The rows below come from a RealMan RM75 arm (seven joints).
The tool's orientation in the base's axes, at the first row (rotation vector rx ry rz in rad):
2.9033, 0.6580, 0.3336
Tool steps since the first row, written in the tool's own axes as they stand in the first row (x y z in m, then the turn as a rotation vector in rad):
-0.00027, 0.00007, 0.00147, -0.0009, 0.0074, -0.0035
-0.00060, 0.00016, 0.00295, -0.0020, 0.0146, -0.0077
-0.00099, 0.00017, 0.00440, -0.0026, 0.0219, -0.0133
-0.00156, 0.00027, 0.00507, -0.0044, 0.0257, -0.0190
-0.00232, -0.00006, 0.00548, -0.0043, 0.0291, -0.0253
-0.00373, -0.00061, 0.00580, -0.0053, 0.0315, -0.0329
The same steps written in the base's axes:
0.00015, -0.00032, -0.00145, 0.0014, -0.0067, 0.0046
0.00027, -0.00068, -0.00293, 0.0023, -0.0132, 0.0098
0.00028, -0.00099, -0.00439, 0.0034, -0.0195, 0.0165
-0.00001, -0.00140, -0.00512, 0.0019, -0.0231, 0.0224
-0.00071, -0.00147, -0.00572, 0.0018, -0.0256, 0.0291
-0.00210, -0.00163, -0.00639, 0.0001, -0.0274, 0.0367

